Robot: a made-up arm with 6 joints.
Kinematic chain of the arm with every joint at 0, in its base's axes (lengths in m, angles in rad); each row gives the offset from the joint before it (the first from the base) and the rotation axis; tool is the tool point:
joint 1: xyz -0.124 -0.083 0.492 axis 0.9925 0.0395 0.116
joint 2: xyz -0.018 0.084 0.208 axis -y
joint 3: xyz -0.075 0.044 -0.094 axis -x
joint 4: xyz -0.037 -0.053 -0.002 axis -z
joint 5: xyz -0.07 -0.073 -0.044 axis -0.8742 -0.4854 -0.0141
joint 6: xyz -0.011 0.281 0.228 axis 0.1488 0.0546 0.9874
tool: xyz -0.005 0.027 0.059
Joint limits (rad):
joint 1: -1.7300..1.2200
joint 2: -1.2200..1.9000
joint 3: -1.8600..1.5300
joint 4: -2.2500..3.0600
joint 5: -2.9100..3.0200
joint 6: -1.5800..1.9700
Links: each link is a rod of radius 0.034 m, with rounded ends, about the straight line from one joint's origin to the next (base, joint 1, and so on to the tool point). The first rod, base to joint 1, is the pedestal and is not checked.
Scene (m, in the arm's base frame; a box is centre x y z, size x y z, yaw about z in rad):
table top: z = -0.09
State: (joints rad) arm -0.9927 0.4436 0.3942 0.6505 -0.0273 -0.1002
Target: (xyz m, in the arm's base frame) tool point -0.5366 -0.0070 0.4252
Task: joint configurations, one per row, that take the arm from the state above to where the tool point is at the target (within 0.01 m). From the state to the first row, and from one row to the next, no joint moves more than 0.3 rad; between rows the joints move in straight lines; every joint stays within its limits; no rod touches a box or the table.
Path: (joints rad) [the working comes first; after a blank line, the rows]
Joints at the target: -0.5932 -0.5787 1.4293 0.0973 0.9420 -0.0664
Straight joint move there: clear.

1: -0.8928 0.1880 0.6530 0.5122 0.2150 -0.0918
2: -0.7929 -0.0676 0.9118 0.3739 0.4574 -0.0833
3: -0.6931 -0.3232 1.1705 0.2356 0.6997 -0.0749
4: -0.5932 -0.5787 1.4293 0.0973 0.9420 -0.0664

